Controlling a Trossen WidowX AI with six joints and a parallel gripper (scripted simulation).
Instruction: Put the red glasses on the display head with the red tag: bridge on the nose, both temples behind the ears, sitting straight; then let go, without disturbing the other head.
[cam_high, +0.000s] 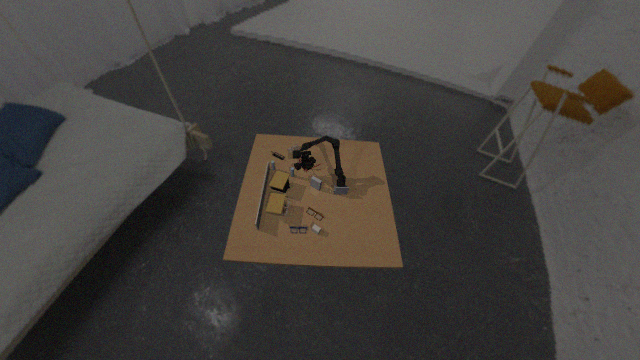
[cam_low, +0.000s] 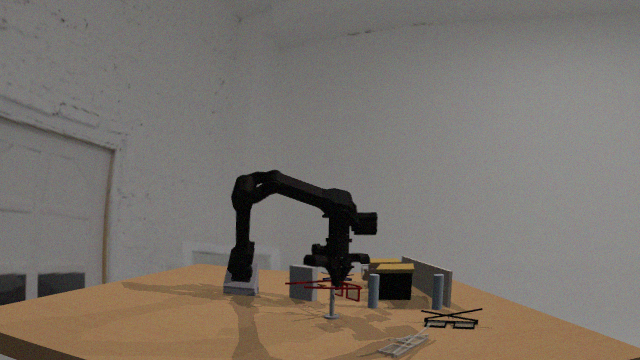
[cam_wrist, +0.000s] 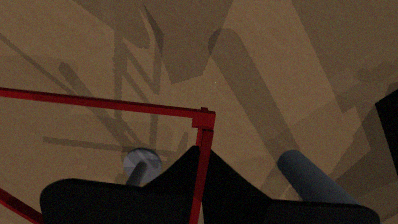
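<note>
The grey block is 14 cm to the left of my gripper tip, 10 cm behind it and 1 cm below it. Also, from my gripper tip: thin grey stand 7 cm to the right, 4 cm below, 2 cm behind; then small white block 55 cm to the left, 9 cm behind, 4 cm below; then low wall 34 cm ahead, 26 cm to the left, 1 cm below.
</note>
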